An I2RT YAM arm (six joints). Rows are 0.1 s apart.
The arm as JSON. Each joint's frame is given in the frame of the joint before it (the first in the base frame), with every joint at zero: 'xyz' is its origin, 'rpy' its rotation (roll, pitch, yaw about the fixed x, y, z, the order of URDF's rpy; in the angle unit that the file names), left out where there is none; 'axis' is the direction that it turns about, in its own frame. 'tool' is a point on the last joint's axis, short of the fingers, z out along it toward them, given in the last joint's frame.
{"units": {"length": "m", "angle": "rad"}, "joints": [
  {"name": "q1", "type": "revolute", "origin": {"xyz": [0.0, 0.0, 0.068]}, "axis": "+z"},
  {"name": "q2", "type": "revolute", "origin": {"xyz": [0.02, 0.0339, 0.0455], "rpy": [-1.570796, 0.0, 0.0]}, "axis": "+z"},
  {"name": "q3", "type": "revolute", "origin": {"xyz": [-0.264, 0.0, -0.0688], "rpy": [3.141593, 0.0, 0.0]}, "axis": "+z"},
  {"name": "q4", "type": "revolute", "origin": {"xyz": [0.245, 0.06, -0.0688]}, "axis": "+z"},
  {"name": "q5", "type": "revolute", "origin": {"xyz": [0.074, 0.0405, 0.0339], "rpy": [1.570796, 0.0, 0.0]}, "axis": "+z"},
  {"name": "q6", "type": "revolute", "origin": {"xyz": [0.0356, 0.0, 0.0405], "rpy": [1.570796, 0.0, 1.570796]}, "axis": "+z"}
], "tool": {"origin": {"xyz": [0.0, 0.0, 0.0], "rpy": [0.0, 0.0, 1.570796]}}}
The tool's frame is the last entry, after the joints.
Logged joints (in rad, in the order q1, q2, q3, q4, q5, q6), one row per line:
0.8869, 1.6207, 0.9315, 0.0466, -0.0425, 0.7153
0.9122, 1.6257, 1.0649, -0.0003, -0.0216, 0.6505
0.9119, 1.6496, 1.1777, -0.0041, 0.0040, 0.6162
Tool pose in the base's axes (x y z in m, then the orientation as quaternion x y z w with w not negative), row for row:
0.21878, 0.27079, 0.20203, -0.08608, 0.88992, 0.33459, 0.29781
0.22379, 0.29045, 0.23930, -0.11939, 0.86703, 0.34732, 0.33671
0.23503, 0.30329, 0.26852, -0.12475, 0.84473, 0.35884, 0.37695
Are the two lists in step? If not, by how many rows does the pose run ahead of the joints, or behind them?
They are in step.
